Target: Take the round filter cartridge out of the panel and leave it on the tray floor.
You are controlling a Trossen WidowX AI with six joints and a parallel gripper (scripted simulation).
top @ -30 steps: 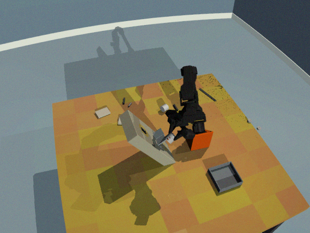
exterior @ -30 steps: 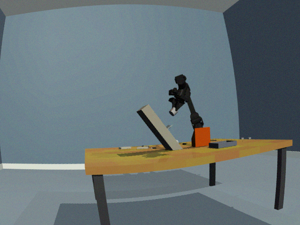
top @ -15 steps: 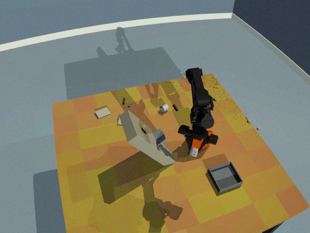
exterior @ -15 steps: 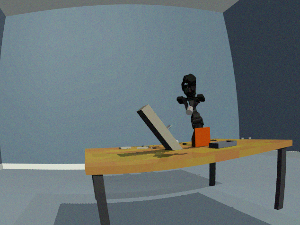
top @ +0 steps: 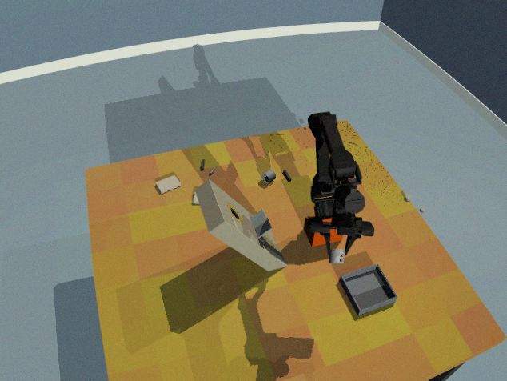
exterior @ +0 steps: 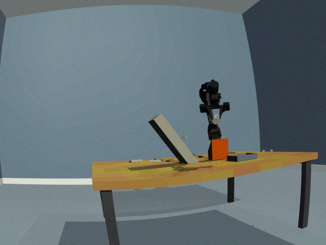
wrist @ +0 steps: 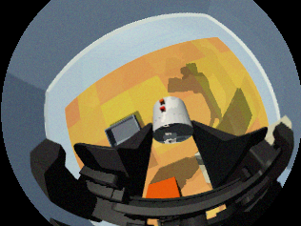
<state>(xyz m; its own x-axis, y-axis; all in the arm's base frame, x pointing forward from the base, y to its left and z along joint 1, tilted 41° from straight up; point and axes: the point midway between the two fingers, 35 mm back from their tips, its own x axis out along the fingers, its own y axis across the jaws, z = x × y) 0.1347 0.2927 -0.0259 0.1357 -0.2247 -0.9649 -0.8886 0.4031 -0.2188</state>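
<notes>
My gripper tip is 25 cm above the dark grey tray, 16 cm past it and 3 cm to the right of it. From my gripper tip the other things lie so: beige service panel 27 cm to the right, 18 cm ahead, 11 cm below; white round filter cartridge right at my gripper tip; small grey bracket 27 cm to the right, 13 cm ahead, 12 cm below.
</notes>
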